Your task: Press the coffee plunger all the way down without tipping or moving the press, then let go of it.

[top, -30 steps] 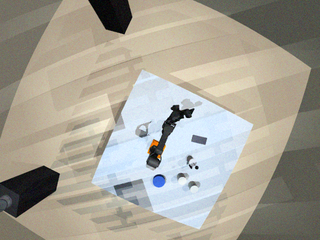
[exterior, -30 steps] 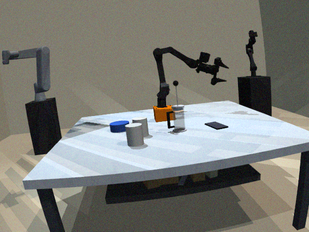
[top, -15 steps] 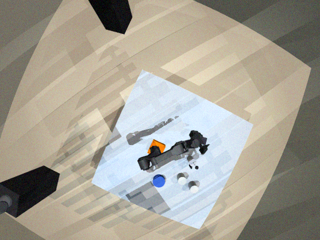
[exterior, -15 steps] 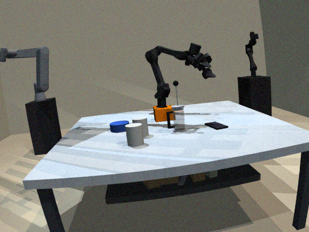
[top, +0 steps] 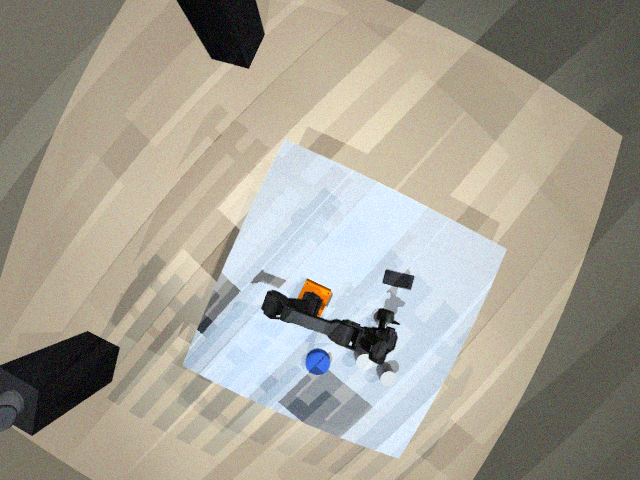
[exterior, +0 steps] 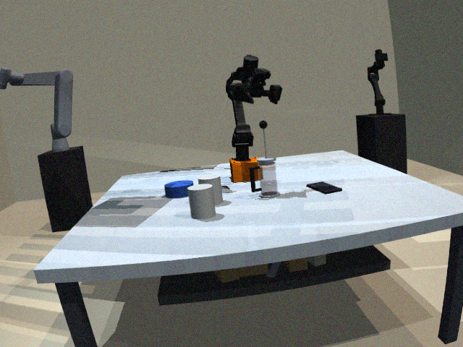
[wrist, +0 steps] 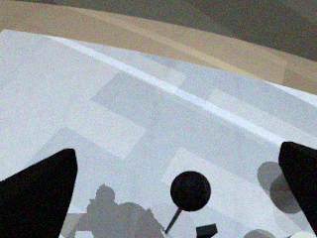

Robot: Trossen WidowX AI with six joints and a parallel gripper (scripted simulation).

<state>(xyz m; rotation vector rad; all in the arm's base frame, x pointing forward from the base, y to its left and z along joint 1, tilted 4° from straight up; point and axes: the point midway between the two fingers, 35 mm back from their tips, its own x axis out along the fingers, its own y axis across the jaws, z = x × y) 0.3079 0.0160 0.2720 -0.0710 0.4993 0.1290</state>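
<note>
Right now my gripper tip is 20 mm short of the coffee press, 40 mm to the left of it and 210 mm above it. From my gripper tip the other things lie so: flat black slab: 40 mm ahead, 190 mm to the left, 330 mm below; blue disc: 190 mm behind, 340 mm to the right, 310 mm below.
</note>
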